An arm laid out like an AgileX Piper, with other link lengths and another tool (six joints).
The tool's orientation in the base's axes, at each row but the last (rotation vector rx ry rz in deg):
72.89 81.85 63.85
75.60 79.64 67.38
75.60 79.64 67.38
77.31 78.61 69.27
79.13 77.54 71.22
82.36 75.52 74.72
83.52 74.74 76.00
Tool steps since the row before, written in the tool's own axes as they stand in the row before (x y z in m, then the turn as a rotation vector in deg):
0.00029 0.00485 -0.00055 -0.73 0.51 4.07
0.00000 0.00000 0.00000 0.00 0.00 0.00
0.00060 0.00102 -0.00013 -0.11 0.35 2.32
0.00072 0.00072 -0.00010 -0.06 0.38 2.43
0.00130 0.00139 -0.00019 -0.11 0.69 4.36
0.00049 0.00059 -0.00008 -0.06 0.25 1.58
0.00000 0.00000 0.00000 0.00 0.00 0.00
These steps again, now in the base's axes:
0.00036 0.00058 0.00484 4.13 -0.45 -0.25
0.00000 0.00000 0.00000 0.00 0.00 0.00
0.00002 0.00058 0.00104 2.35 0.05 -0.08
-0.00001 0.00068 0.00077 2.46 0.11 -0.07
-0.00001 0.00115 0.00153 4.41 0.19 -0.11
0.00000 0.00038 0.00067 1.60 0.05 -0.04
0.00000 0.00000 0.00000 0.00 0.00 0.00

